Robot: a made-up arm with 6 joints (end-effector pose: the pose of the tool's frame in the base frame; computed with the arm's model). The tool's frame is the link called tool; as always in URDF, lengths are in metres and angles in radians.
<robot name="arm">
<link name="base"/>
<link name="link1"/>
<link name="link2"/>
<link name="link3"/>
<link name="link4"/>
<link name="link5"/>
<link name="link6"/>
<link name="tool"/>
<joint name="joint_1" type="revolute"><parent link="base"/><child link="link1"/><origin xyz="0 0 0.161" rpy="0 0 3.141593"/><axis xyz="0 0 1"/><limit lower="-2.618" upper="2.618" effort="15" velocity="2.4"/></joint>
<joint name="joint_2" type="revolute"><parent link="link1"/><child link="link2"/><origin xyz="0 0 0" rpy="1.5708 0 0"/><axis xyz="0 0 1"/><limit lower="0" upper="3.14" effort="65" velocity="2.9"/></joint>
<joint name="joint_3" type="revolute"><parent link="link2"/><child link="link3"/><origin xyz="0.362 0.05 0" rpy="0 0 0"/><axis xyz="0 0 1"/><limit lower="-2.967" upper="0" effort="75" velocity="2.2"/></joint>
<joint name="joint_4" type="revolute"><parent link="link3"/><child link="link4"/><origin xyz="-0.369 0.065 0" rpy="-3.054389 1.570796 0"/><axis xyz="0 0 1"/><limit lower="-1.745" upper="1.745" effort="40" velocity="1.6"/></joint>
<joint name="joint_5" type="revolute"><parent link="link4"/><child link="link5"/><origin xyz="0 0 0" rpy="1.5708 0 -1.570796"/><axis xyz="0 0 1"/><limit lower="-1.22" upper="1.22" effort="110" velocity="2.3"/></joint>
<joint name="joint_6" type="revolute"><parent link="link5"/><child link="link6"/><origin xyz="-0.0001 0.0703 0" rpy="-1.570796 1.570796 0"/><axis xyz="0 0 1"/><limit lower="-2.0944" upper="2.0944" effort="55" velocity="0.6"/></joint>
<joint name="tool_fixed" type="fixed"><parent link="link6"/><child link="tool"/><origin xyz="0 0 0" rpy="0 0 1.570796"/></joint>
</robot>
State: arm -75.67 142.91 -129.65 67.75 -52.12 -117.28
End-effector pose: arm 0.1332 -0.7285 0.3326 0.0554 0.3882 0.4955 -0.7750
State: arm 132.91 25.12 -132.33 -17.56 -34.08 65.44
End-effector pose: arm 0.3552 -0.3996 0.7330 0.0109 0.2457 -0.3964 0.8845
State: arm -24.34 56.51 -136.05 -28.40 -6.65 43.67
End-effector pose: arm -0.1400 0.0675 0.9354 0.9966 -0.0271 0.0062 -0.0777
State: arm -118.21 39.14 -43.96 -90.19 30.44 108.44
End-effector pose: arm -0.1131 -0.1353 0.5345 0.3456 0.6510 0.0437 -0.6745
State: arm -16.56 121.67 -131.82 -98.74 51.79 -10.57
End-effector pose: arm 0.5826 -0.2303 0.5913 0.1098 -0.1211 0.5890 -0.7914
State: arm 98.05 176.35 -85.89 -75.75 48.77 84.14
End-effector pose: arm -0.0076 0.4202 -0.2825 0.2810 -0.6332 0.6594 -0.2919
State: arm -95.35 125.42 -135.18 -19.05 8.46 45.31
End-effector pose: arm -0.0661 -0.6697 0.5618 0.6072 0.5890 0.3072 -0.4359
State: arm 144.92 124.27 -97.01 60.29 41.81 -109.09
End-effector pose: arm -0.5493 0.3359 0.2794 0.0584 -0.8473 -0.2759 0.4500
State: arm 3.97 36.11 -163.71 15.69 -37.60 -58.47
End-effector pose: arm -0.6055 -0.0536 0.6806 0.7361 0.3256 -0.5488 -0.2257
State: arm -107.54 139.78 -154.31 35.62 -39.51 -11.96
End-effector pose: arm -0.2323 -0.6488 0.5644 0.6138 0.3565 -0.0148 -0.7042
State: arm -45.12 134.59 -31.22 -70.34 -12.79 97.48
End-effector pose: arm 0.1958 -0.1760 -0.0589 0.0184 -0.5922 -0.7982 -0.1088
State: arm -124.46 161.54 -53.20 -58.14 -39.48 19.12
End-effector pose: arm -0.1471 -0.2813 -0.2008 0.2917 0.6728 0.6794 -0.0261
